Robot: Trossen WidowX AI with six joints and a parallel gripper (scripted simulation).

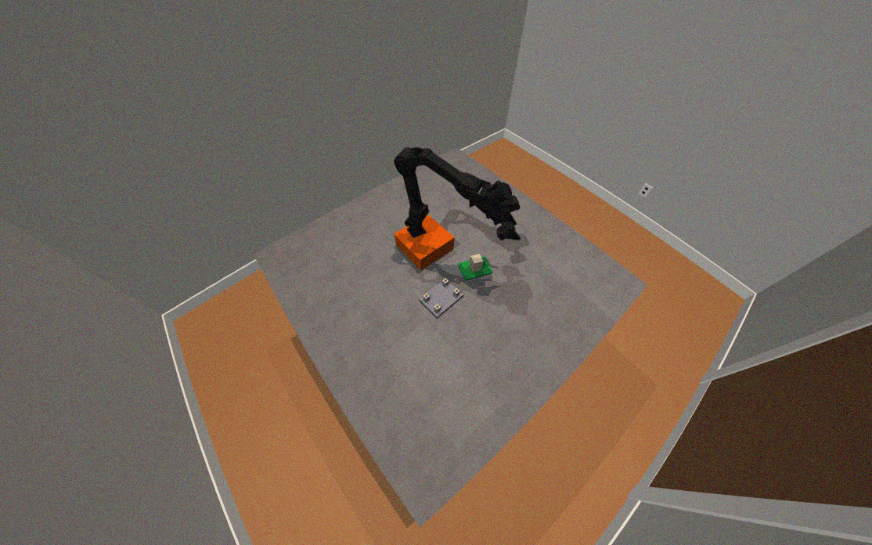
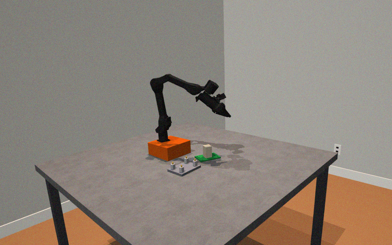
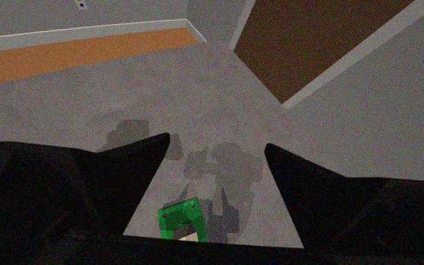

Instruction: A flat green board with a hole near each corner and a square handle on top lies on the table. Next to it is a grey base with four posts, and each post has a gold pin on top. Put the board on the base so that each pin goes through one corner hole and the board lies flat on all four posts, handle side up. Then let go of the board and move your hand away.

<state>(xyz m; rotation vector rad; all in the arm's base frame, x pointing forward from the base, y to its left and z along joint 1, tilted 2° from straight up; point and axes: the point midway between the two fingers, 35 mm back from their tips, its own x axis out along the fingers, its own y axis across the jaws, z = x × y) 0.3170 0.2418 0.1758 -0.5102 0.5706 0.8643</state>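
Now: gripper tip 22 cm above the green board, 12 cm to the left of it and 7 cm past it. Also, from my gripper tip: grey base: 32 cm to the right, 24 cm below, 2 cm behind.
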